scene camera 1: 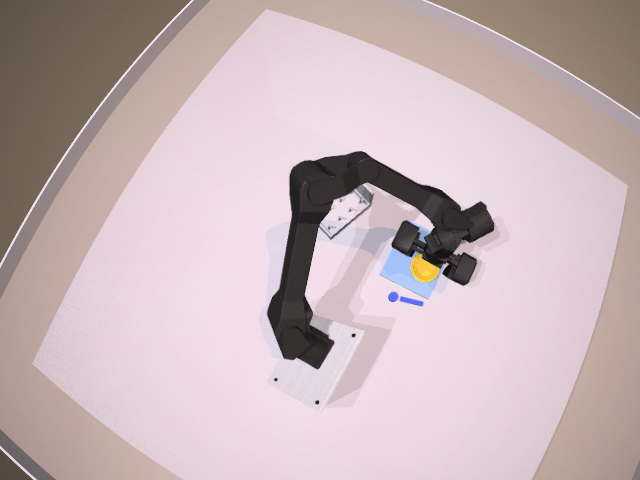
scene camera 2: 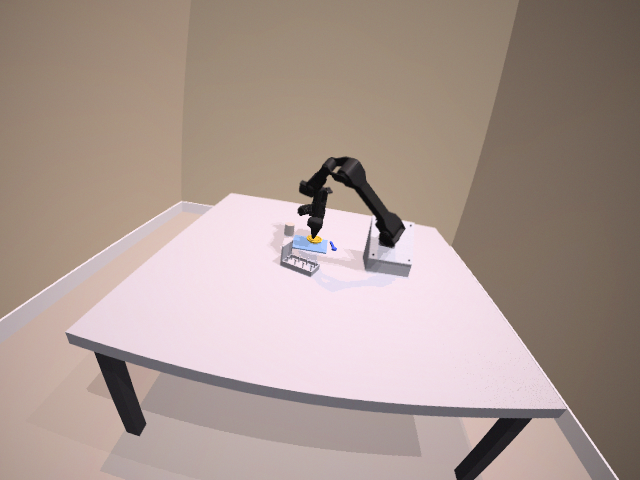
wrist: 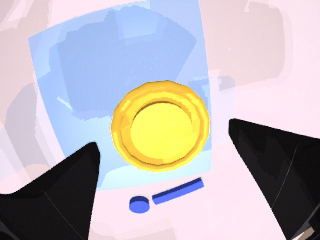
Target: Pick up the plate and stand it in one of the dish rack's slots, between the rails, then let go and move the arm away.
Observation:
My gripper [scene camera 1: 428,263] is open and holds nothing. Also in view: a yellow plate [wrist: 160,125] and a grey dish rack [scene camera 1: 344,210].
The grey dish rack shows as well in scene camera 2 [scene camera 2: 295,263]. My gripper also shows in the wrist view [wrist: 164,137]. The wrist view misses the grey dish rack: it is out of frame.

